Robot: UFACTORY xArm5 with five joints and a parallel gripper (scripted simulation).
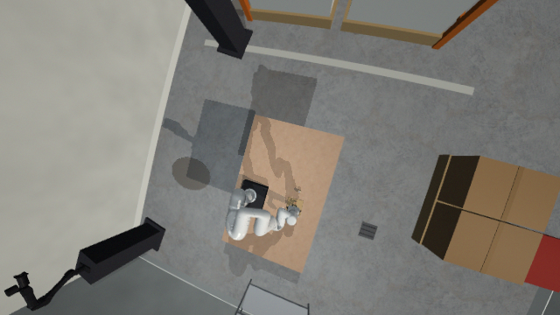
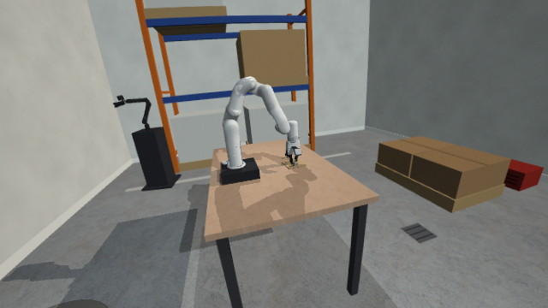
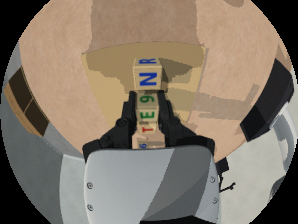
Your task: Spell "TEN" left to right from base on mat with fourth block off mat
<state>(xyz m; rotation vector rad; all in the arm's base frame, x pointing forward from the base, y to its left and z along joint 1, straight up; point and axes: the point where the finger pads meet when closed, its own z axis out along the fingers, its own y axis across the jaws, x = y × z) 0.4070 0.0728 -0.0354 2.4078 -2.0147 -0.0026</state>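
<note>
Right now my hand is 3 cm above the tan mat.
</note>
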